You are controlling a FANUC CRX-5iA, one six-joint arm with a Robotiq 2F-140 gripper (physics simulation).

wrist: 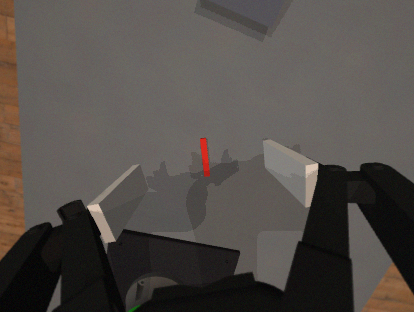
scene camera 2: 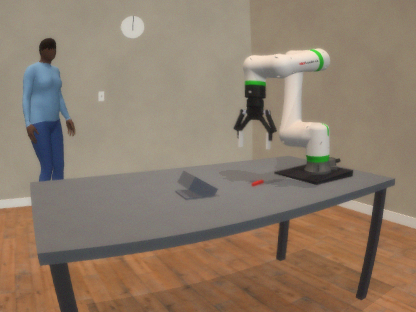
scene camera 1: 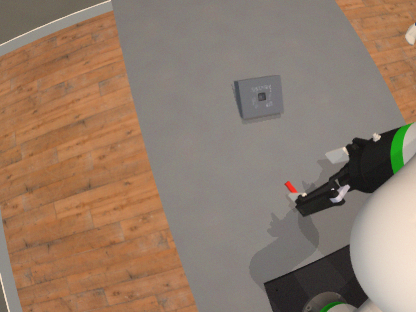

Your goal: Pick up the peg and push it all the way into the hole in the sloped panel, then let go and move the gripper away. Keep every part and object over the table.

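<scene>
The red peg lies flat on the table; one fingertip covers its lower end in scene camera 1. My gripper is wide open and empty, pointing down high above the table. In the wrist view the peg shows between the two fingers, nearly upright in the picture, with its length running across the line from finger to finger. The grey sloped panel stands apart from the peg. Its square hole faces up in scene camera 1; the hole does not show in the wrist view.
The grey table carries the arm's black base plate near the peg. The wooden floor lies beyond the table's edges. A person stands behind the table's far left side.
</scene>
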